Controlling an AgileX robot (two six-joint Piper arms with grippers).
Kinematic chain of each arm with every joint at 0, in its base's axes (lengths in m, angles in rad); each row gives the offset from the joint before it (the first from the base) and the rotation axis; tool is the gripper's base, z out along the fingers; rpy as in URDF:
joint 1: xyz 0 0 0.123 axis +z
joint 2: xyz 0 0 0 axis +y
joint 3: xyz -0.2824 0 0.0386 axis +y
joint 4: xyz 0.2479 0 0.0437 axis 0.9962 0 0.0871
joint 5: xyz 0 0 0 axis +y
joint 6: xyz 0.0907 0 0.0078 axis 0.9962 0 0.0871
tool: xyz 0 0 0 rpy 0 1.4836 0
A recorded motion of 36 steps. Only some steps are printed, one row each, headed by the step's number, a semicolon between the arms.
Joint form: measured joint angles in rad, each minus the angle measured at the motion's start. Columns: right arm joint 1, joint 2, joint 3, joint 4, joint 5, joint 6; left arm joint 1, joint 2, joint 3, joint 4, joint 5, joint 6.
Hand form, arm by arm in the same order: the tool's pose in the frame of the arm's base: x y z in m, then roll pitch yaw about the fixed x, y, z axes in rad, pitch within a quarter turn. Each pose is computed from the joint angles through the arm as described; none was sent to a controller.
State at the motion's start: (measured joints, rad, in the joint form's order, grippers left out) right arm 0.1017 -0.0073 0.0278 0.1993 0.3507 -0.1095; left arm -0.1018 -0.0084 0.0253 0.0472 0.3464 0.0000
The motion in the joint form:
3: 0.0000 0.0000 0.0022 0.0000 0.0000 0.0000; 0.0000 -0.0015 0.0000 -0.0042 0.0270 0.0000
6: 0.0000 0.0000 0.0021 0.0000 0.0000 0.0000; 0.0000 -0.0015 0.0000 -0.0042 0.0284 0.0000
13: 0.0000 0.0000 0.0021 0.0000 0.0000 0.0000; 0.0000 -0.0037 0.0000 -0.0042 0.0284 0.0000
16: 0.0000 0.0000 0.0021 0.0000 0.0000 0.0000; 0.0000 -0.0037 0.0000 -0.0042 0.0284 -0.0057
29: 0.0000 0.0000 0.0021 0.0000 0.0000 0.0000; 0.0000 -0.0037 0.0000 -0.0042 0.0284 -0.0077
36: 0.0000 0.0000 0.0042 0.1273 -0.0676 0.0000; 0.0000 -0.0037 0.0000 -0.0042 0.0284 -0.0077
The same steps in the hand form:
3: 0.0525 0.0116 0.1724 2.8142 1.2755 2.9730; 0.0525 -0.0039 0.1715 2.9981 1.2663 2.9059
6: 0.0525 0.0116 0.1724 2.8141 1.2756 2.9729; 0.0525 -0.0039 0.1714 2.9987 1.2649 2.9066
13: 0.0525 0.0116 0.1724 2.8141 1.2756 2.9729; 0.0524 -0.0039 0.1715 2.9977 1.2671 2.9056
16: 0.0525 0.0116 0.1724 2.8141 1.2756 2.9729; 0.0524 -0.0039 0.1715 3.0158 1.2679 2.9245
29: 0.0525 0.0116 0.1724 2.8141 1.2756 2.9729; 0.0524 -0.0039 0.1715 3.0221 1.2681 2.9312
36: 0.0538 0.0137 0.1784 2.3251 1.2682 2.4953; 0.0524 -0.0039 0.1715 3.0221 1.2681 2.9312

